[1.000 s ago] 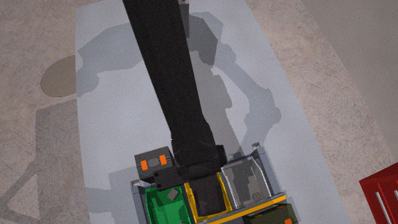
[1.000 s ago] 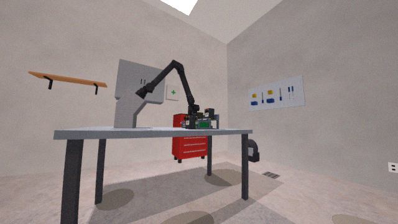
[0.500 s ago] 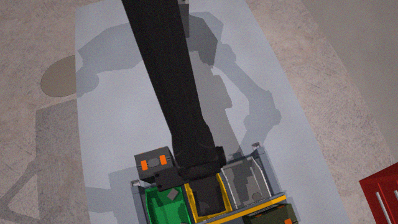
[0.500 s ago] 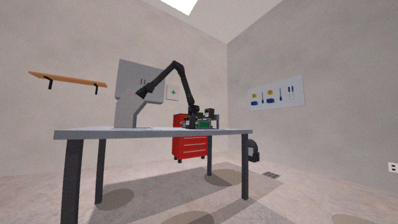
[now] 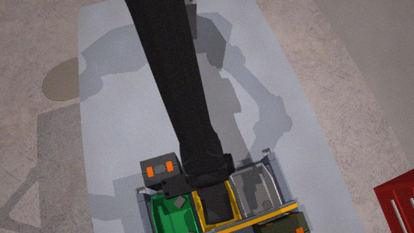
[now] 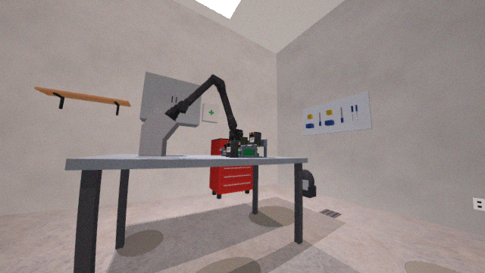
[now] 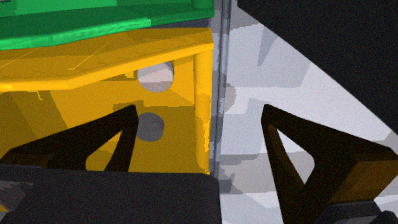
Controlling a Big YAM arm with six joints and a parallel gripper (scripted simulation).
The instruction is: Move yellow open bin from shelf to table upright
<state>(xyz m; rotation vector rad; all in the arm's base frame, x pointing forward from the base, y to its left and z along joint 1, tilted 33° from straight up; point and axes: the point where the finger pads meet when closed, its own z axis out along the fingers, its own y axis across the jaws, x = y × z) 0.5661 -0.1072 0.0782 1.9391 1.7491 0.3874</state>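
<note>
The yellow bin lies 8 cm ahead of my hand, 1 cm to the right of it and 1 cm above it. The rest, counted from my hand: green bin 6 cm ahead, 12 cm to the right, 1 cm above; then grey bin 10 cm ahead, 10 cm to the left, 1 cm above.
</note>
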